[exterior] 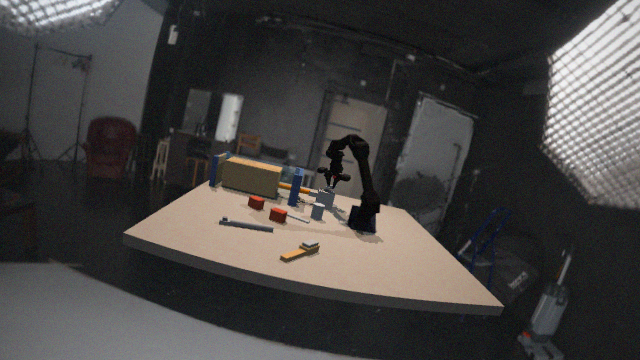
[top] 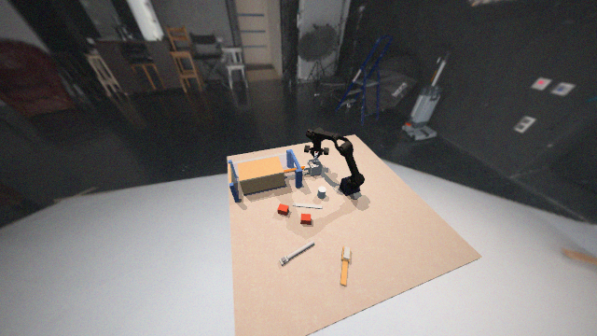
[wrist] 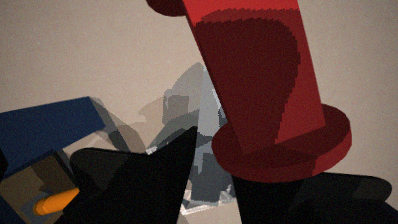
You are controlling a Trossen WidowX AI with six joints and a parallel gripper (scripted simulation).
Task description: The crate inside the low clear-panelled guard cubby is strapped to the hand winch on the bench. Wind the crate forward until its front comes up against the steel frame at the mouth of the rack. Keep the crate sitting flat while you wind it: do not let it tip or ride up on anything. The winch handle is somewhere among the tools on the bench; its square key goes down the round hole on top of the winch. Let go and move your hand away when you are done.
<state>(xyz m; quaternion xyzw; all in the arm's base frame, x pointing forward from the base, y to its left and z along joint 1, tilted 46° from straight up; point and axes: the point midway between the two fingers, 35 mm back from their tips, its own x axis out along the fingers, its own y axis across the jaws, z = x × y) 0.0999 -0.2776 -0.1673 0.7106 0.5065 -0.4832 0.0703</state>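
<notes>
My gripper tip is now 50 mm below the red knob, 40 mm to the left of it and 30 mm past it. Round my gripper tip: grey winch: 70 mm below, 30 mm to the left, 10 mm ahead; blue steel frame: 190 mm ahead, 10 mm to the left; winch handle: 20 mm above, 10 mm to the right, 10 mm behind.
</notes>
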